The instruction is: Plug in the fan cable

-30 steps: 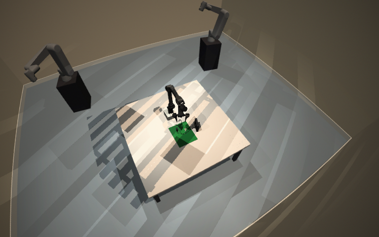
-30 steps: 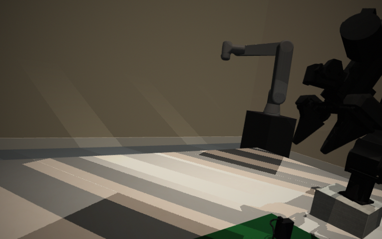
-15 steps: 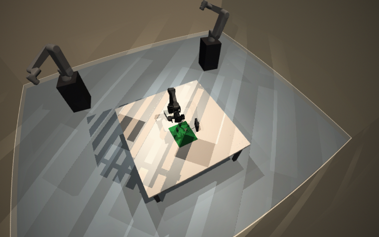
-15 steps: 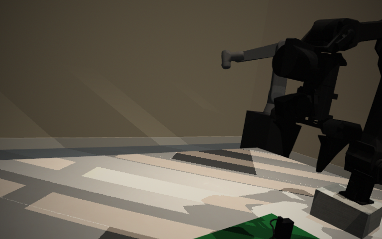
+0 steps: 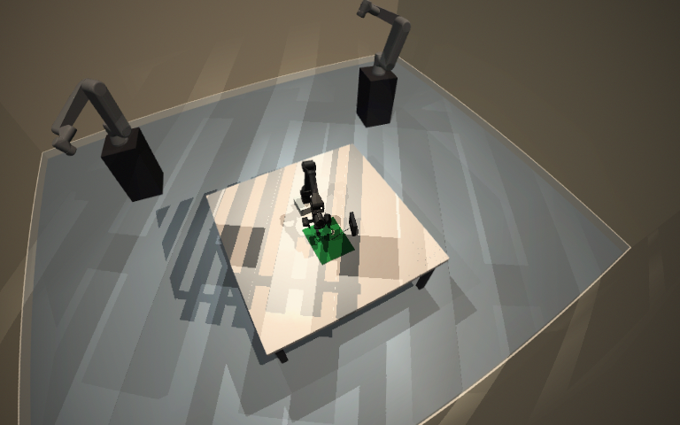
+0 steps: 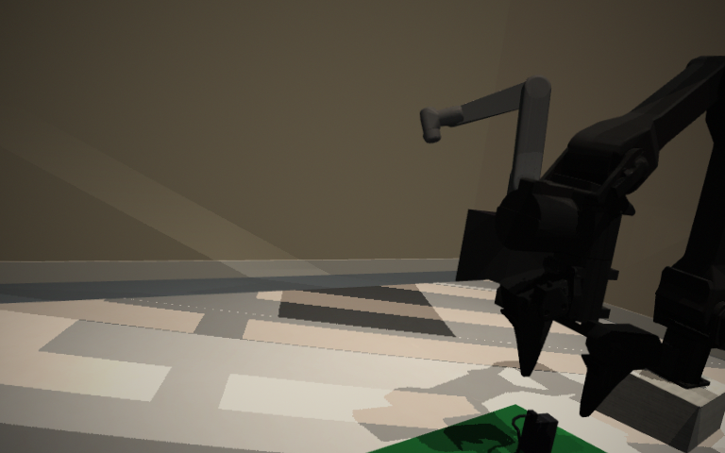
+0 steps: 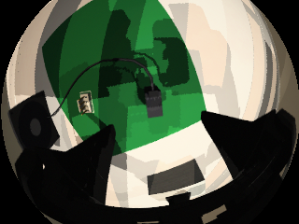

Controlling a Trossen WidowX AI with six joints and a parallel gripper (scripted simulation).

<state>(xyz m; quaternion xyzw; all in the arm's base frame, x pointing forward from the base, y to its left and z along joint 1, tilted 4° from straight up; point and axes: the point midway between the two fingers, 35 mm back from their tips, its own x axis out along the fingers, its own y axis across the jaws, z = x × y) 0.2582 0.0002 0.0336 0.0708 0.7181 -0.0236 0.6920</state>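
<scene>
Now: gripper tip 30 mm short of the pale four-pin fan header, 100 mm to the right of it and 70 mm above it. From my gripper tip the other things lie so: green board 70 mm ahead, 50 mm to the left, 80 mm below; black fan 40 mm ahead, 230 mm to the left, 10 mm below.
</scene>
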